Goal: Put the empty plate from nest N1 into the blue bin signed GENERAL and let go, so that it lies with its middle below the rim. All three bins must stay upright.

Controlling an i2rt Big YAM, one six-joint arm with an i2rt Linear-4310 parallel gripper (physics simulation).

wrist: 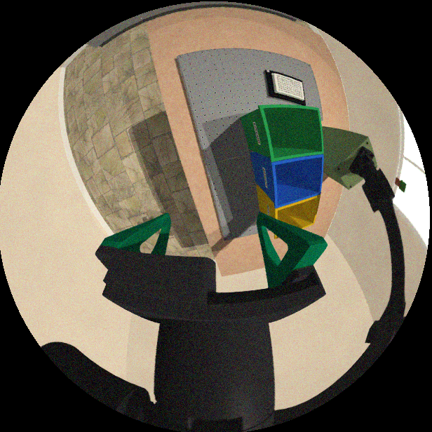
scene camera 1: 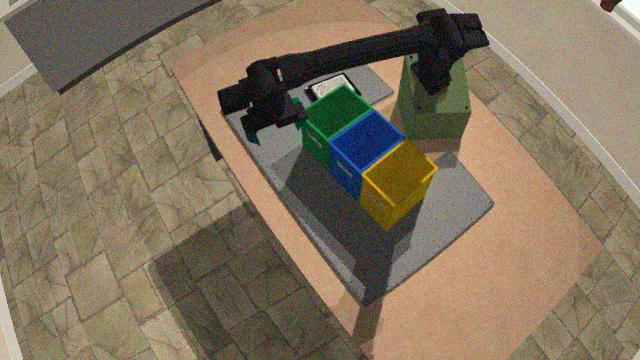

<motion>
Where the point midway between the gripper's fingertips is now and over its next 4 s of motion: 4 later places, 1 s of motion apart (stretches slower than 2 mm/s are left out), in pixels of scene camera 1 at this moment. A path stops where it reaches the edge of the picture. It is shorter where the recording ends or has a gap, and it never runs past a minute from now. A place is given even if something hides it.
The gripper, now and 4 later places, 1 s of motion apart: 278, 135; 293, 134; 307, 71; 331, 52; 335, 72
</motion>
